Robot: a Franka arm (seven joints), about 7 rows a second.
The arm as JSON. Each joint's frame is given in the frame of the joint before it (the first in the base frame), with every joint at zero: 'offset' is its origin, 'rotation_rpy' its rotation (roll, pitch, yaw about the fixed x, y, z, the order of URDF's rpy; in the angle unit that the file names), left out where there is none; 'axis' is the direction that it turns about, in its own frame. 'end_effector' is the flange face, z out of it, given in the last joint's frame.
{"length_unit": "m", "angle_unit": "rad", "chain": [
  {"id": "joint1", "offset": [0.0, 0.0, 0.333], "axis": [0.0, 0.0, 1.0]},
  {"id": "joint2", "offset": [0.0, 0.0, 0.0], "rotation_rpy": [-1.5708, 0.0, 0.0], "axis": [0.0, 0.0, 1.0]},
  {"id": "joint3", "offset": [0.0, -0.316, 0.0], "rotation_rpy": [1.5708, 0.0, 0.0], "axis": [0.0, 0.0, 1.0]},
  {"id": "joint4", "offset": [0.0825, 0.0, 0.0], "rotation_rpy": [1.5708, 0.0, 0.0], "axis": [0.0, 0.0, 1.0]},
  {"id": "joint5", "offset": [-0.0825, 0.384, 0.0], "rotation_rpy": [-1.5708, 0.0, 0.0], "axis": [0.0, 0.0, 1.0]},
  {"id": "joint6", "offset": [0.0, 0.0, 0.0], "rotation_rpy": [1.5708, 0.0, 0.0], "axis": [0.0, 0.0, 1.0]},
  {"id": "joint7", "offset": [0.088, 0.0, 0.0], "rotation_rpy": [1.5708, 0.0, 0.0], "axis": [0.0, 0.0, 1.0]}
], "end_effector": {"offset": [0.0, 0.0, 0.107]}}
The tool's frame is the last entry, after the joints.
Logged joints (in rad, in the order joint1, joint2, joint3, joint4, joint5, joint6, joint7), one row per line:
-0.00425, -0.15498, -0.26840, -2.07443, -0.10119, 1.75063, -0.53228
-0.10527, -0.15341, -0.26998, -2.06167, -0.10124, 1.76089, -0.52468
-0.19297, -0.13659, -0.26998, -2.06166, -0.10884, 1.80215, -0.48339
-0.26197, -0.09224, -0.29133, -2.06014, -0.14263, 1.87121, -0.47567
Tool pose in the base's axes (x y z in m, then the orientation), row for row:
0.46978, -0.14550, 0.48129, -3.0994, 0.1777, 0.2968
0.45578, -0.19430, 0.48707, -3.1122, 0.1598, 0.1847
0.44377, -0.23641, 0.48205, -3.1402, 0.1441, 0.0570
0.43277, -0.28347, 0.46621, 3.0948, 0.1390, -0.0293
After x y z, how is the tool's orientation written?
As angles about the fixed x, y, z axes (roll, pitch, yaw), in radians.
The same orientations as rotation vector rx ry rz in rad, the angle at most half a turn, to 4 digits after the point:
-3.0800, -0.4545, 0.2840
-3.1040, -0.2838, 0.2527
3.1295, 0.0891, -0.2259
3.0891, -0.0402, -0.2161

